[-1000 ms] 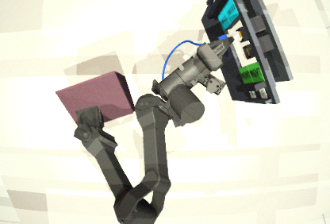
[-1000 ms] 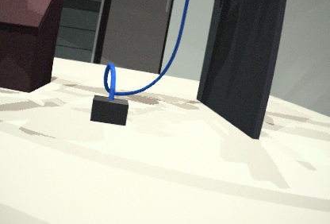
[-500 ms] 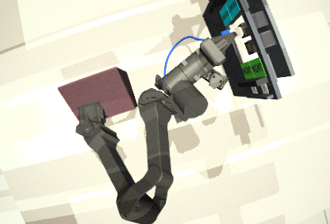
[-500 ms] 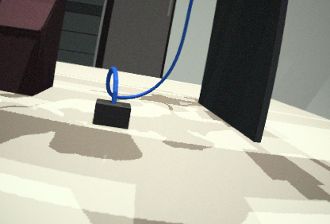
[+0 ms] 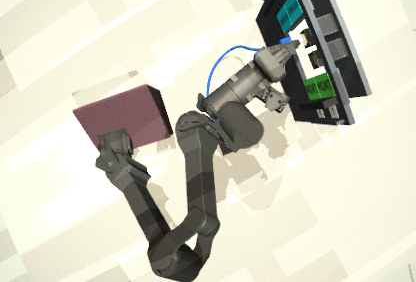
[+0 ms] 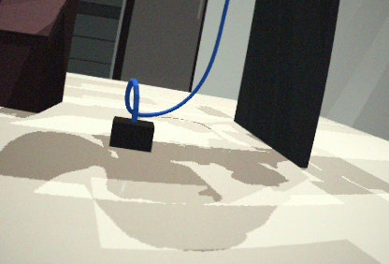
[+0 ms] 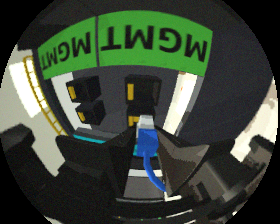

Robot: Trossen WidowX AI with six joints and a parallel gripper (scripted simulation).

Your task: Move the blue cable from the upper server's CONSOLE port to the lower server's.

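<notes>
My gripper tip is 10 mm short of the blue plug. The rest, counted from my gripper tip: black block 280 mm below, 180 mm to the right, 170 mm behind.
</notes>
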